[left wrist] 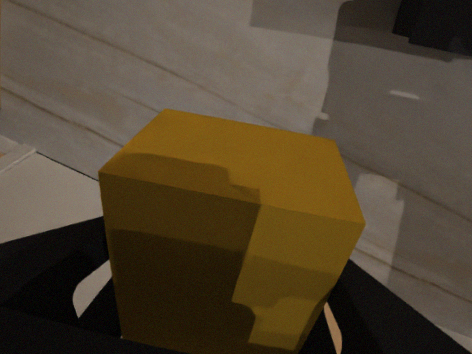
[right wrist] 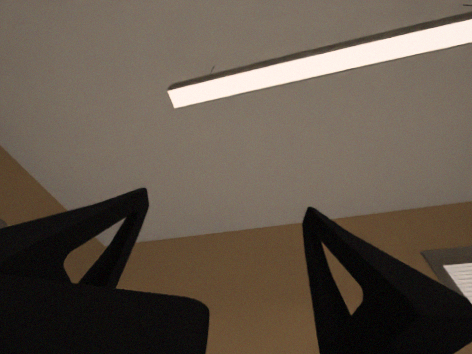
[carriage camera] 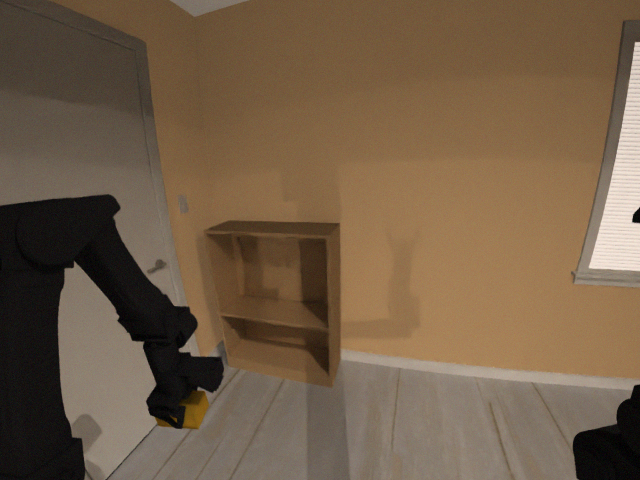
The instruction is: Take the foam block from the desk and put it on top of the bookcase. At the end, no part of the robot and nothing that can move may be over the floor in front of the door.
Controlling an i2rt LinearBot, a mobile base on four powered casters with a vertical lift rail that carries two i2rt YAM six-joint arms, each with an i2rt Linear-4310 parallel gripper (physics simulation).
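Places are measured from the left arm's base along level axes (x right, y back, z down), in centimetres.
Where they show: left gripper, fingertip midpoint: (left wrist: pixel 232 220) (carriage camera: pixel 185 415); right gripper, fingertip midpoint: (right wrist: pixel 226 205).
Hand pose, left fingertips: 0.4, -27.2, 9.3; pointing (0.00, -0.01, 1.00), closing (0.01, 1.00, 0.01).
Each offset is from my left fingertips to the top centre of the thing, as dx, dy, dz. "spot": to the spot under its first point.
The yellow foam block {-0.2, +0.0, -4.5} (carriage camera: pixel 195 409) (left wrist: pixel 230 225) is held between the fingers of my left gripper (carriage camera: pixel 180 413), low at the left of the carriage view, in front of the door. The wooden bookcase (carriage camera: pixel 334 310) stands against the far wall, right of the door; its top board lies higher in the picture than the block. The grey door (carriage camera: pixel 103 165) fills the left of the carriage view, partly hidden by my left arm; it also shows in the left wrist view (left wrist: pixel 50 192). My right gripper (right wrist: pixel 226 205) is open and empty, pointing up at the ceiling. The desk does not show.
A door handle {spot: -57.4, -85.3, -1.8} (carriage camera: pixel 157 266) and a light switch {-53.9, -118.3, -36.4} (carriage camera: pixel 183 204) are left of the bookcase. A window (carriage camera: pixel 615 206) is at the right. Part of my right arm (carriage camera: pixel 604 449) shows at the lower right. A ceiling lamp (right wrist: pixel 320 62) hangs above the right gripper.
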